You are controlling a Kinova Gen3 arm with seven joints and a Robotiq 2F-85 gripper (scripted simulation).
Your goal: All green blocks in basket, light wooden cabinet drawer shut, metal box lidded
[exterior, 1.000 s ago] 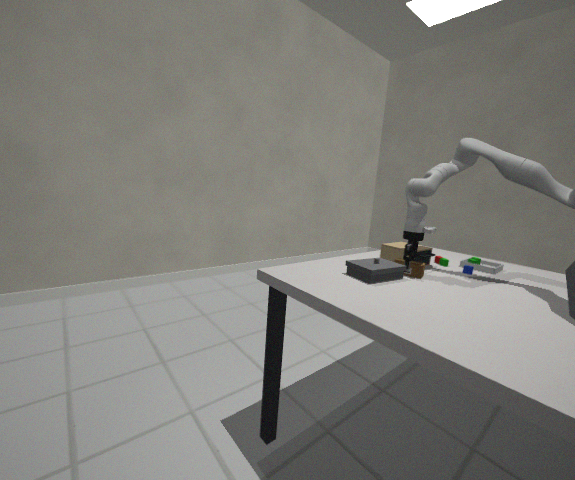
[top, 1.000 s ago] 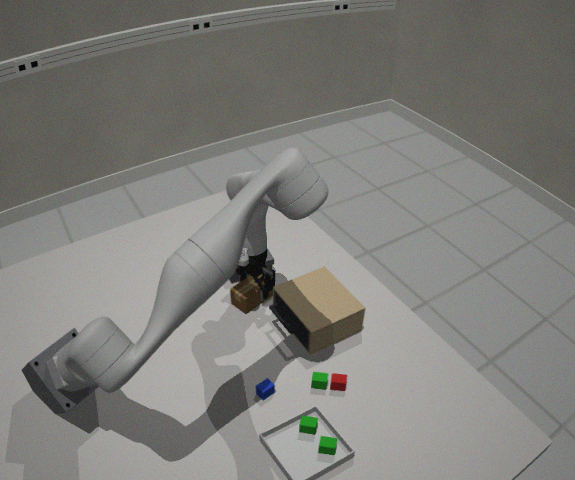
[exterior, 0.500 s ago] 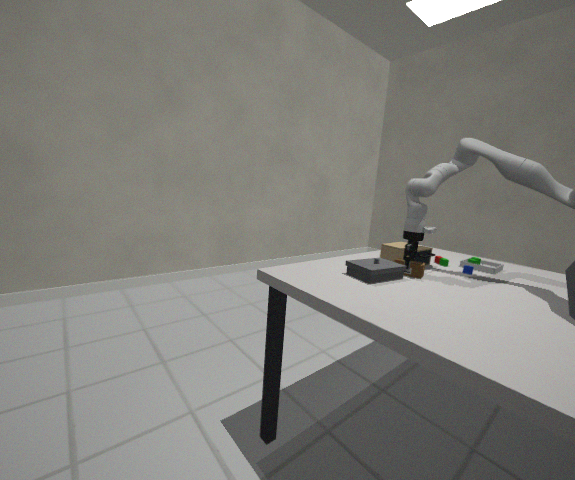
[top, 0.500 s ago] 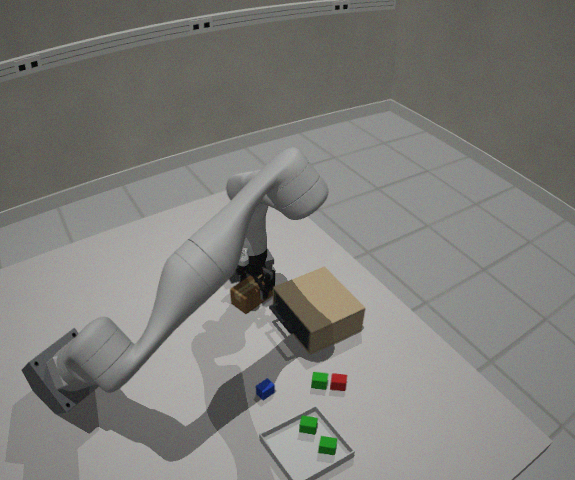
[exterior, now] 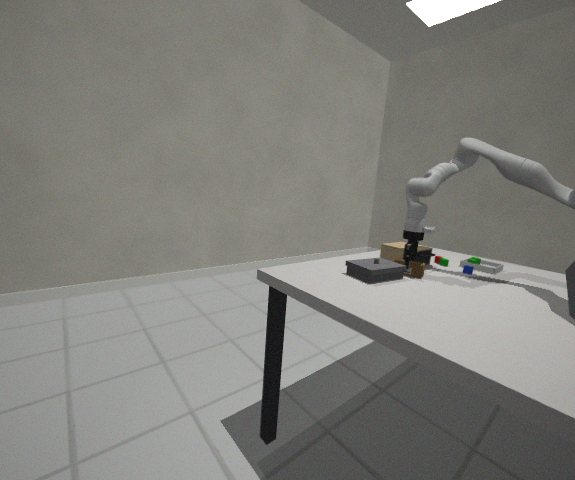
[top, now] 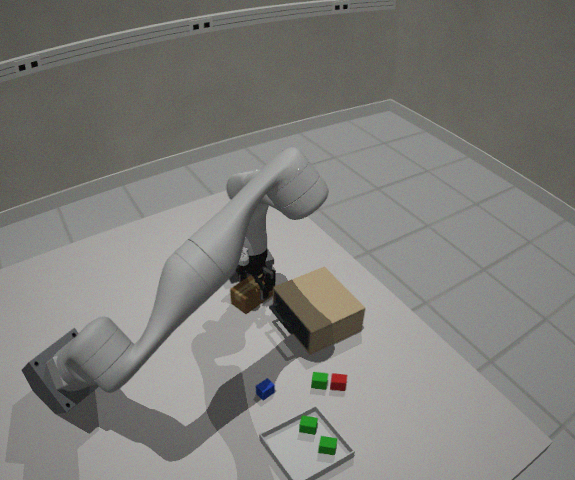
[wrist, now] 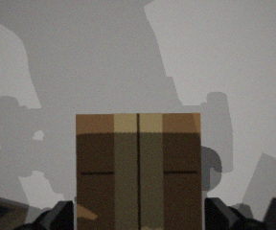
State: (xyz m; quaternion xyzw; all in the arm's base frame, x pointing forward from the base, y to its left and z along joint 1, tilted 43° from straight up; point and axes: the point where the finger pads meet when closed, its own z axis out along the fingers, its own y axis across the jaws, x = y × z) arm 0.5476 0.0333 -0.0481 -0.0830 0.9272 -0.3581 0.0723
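Right now the darker brown wooden box is right at my hand. Round my hand: blue block (260 mm to the right, 180 mm behind, 20 mm below); light wooden cabinet (170 mm to the right, 60 mm ahead); knobbed lid (150 mm to the left, 70 mm ahead, 10 mm above).
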